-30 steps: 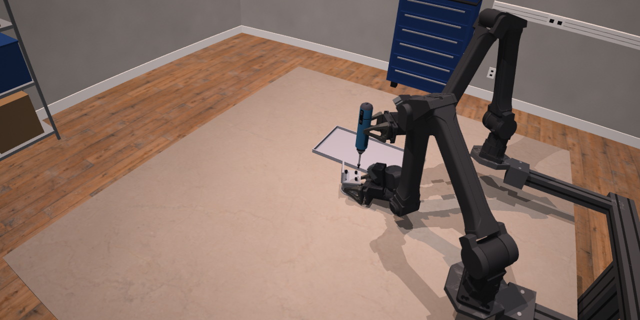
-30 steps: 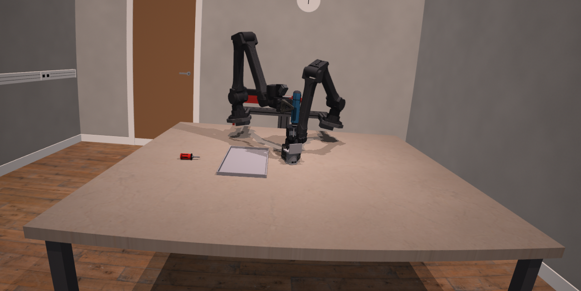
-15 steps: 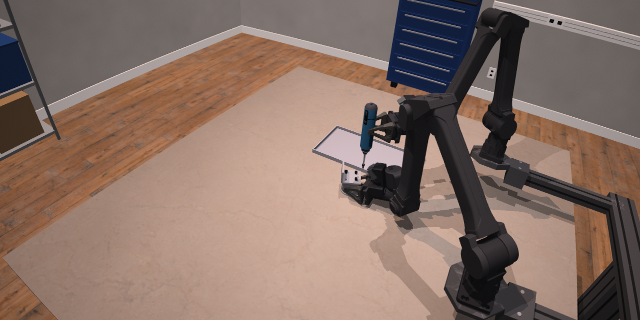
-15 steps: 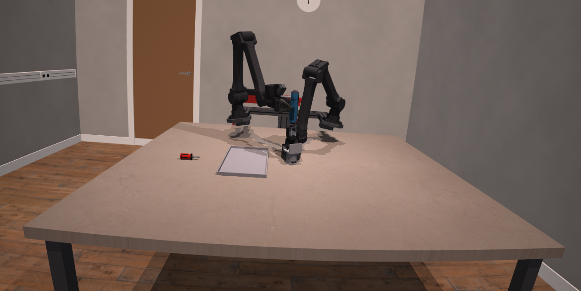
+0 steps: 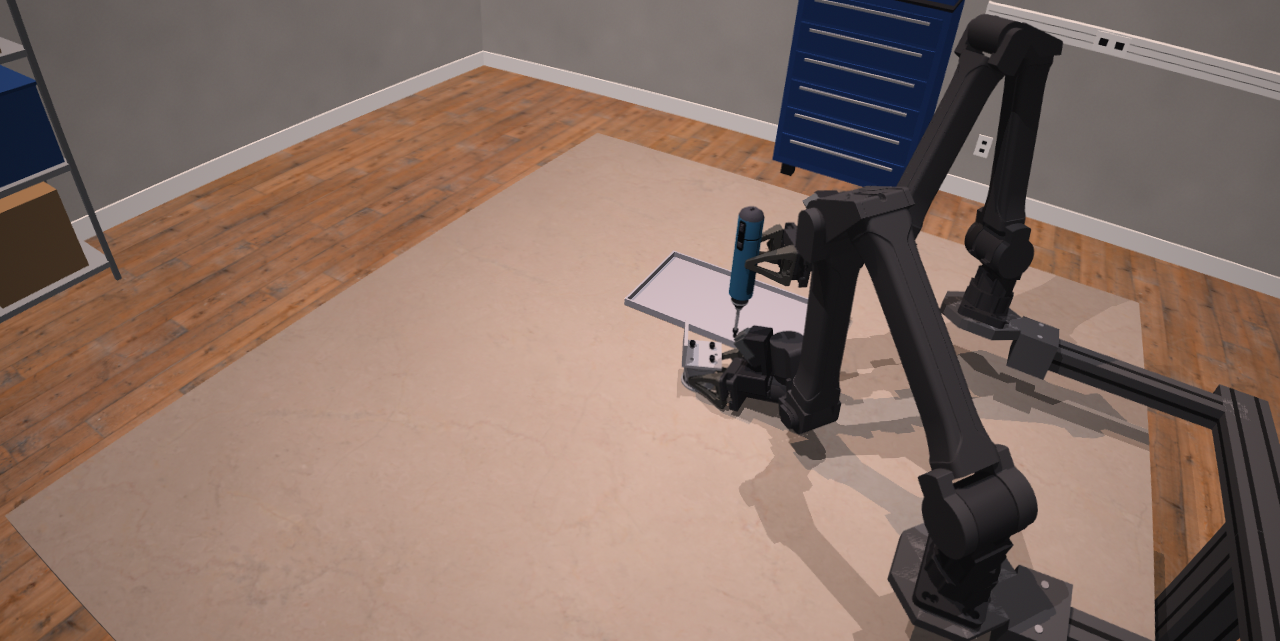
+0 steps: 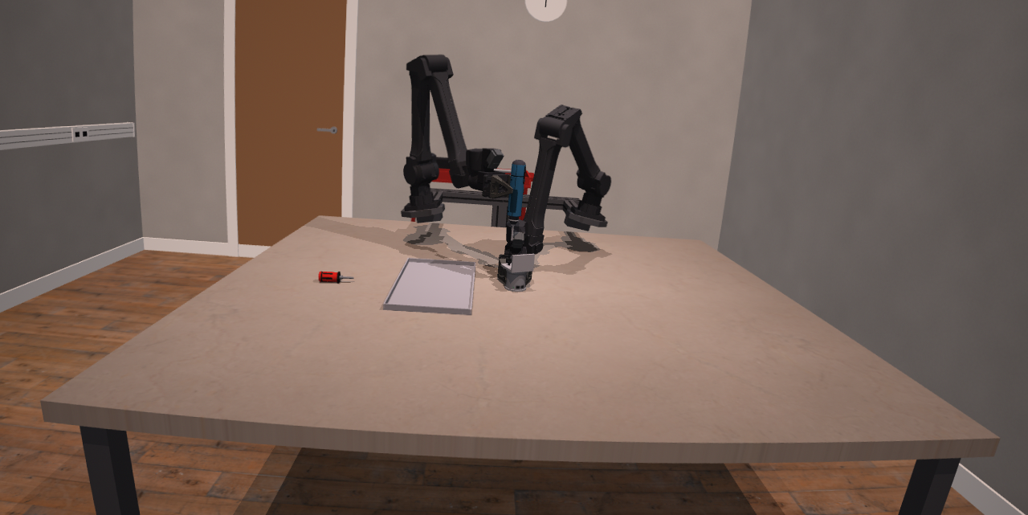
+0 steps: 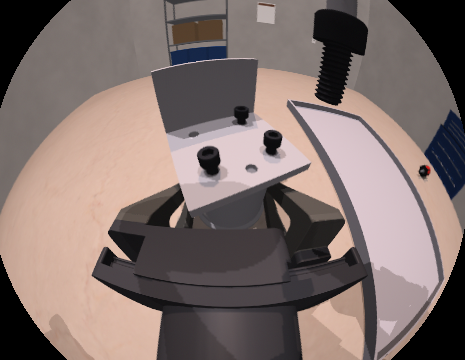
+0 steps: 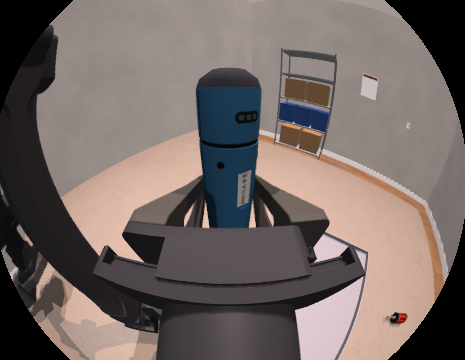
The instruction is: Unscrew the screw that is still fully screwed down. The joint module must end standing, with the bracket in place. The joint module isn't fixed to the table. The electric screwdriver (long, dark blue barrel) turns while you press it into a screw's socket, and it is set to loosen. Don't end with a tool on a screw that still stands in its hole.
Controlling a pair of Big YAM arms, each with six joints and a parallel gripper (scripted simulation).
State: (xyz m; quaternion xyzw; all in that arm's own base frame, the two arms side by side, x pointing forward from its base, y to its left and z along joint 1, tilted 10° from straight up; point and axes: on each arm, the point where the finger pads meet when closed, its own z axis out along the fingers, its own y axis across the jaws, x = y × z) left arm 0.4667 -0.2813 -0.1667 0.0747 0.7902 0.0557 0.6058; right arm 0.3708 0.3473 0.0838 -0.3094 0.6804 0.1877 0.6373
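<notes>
Right now my left hand is 10 mm below the joint module. From my left hand the other things lie so: flat grey tray 230 mm to the right, 20 mm below; red-handled screwdriver 510 mm to the right, 10 mm below; grey l-shaped bracket 50 mm above.
</notes>
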